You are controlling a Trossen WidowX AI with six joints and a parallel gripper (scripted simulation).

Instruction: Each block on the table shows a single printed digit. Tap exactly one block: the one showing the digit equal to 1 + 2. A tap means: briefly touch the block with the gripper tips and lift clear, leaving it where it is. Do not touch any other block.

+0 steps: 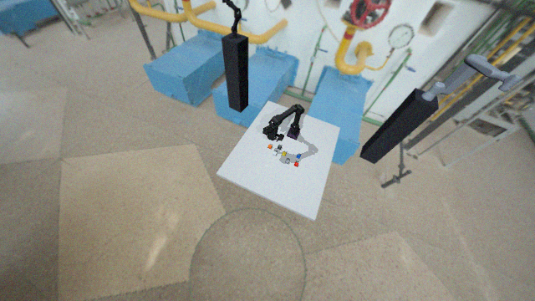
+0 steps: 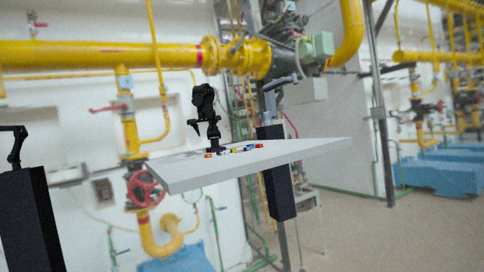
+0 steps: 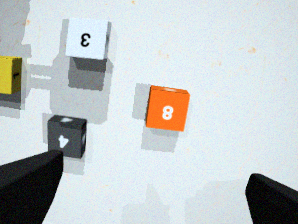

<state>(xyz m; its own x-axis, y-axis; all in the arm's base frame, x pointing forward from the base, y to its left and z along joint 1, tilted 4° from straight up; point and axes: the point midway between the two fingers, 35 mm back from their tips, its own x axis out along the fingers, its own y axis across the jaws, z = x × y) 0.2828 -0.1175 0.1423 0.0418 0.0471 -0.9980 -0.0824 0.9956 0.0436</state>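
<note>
The white block is 40 mm ahead of my gripper tip, 60 mm to the left of it and 110 mm below it. Round my gripper tip: black block (50 mm behind, 70 mm to the left, 110 mm below); then orange block (10 mm to the right, 110 mm below); then yellow block (140 mm to the left, 110 mm below).
</note>
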